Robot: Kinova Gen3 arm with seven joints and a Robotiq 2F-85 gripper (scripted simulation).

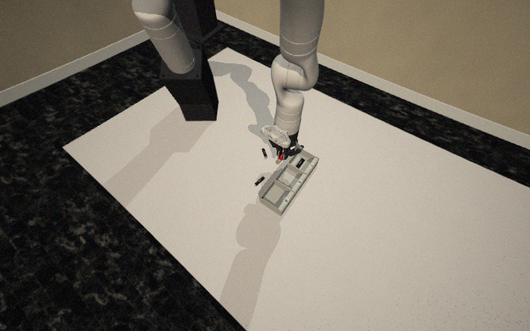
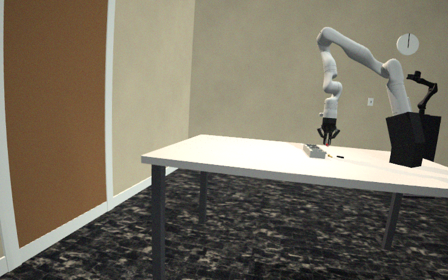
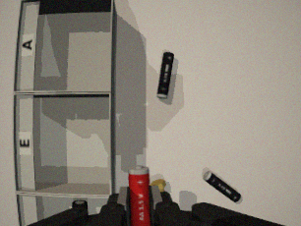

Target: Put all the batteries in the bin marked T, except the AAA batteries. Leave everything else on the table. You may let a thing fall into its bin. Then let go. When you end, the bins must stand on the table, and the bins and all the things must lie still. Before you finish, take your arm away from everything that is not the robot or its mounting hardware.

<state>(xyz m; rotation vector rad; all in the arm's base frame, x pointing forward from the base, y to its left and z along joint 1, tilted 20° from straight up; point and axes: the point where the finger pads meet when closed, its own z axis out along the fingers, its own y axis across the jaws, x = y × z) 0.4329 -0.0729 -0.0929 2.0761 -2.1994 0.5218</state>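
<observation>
Now: hand 20 mm past the yellow piece, 20 mm to the right of it and 80 mm above it. Also, from my hand: black battery 40 mm behind, 90 mm to the right, 80 mm below; red battery 20 mm below; tray 60 mm ahead, 40 mm to the right, 60 mm below.
</observation>
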